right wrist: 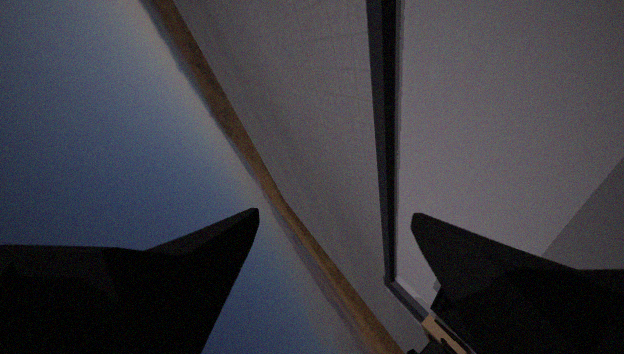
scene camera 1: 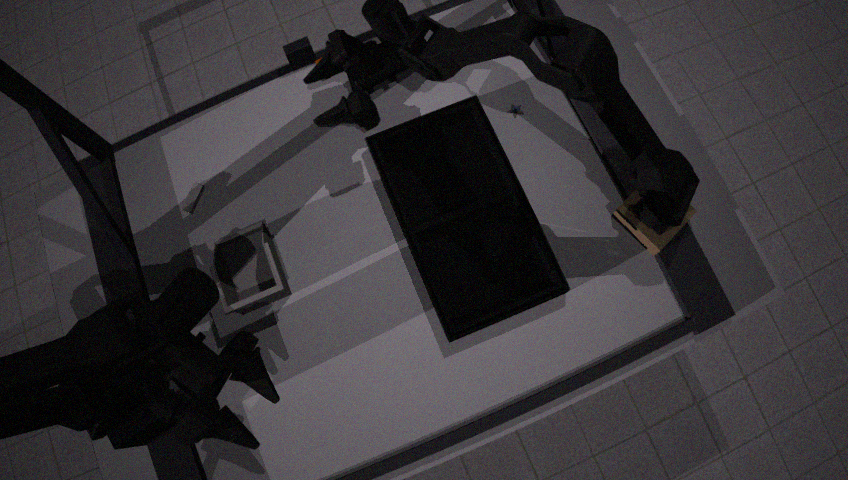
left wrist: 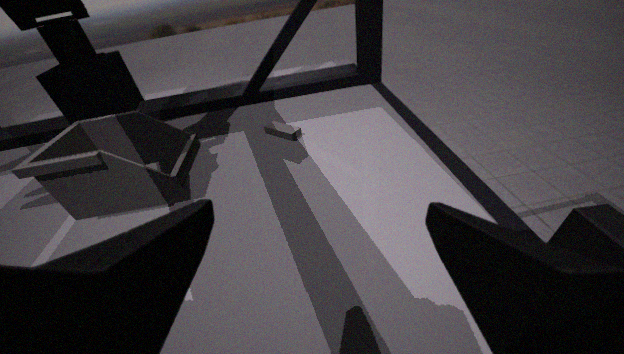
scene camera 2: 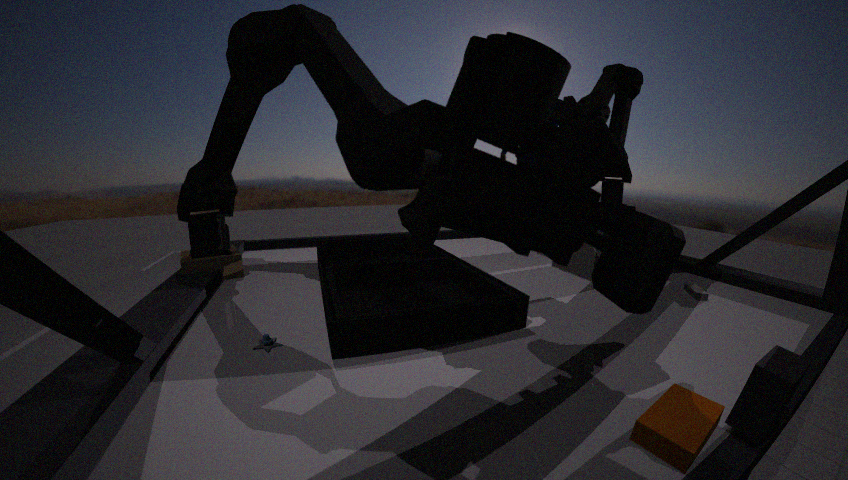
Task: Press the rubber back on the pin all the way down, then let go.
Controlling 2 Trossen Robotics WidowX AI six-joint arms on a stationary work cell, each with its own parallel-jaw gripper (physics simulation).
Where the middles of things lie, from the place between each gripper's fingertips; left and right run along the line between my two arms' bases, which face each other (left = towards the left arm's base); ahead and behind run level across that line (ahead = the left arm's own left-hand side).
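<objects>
Grey box (scene camera 1: 246, 268): 19 cm to the right of my left hand, 21 cm ahead of it, 7 cm below it. Black slab (scene camera 1: 480, 249), also relative to my left hand: 18 cm to the left, 25 cm ahead, 8 cm below.
Relative to my right hand, the grey box is 15 cm below and 26 cm behind; the black slab is 22 cm behind, 37 cm to the left and 17 cm below.
</objects>
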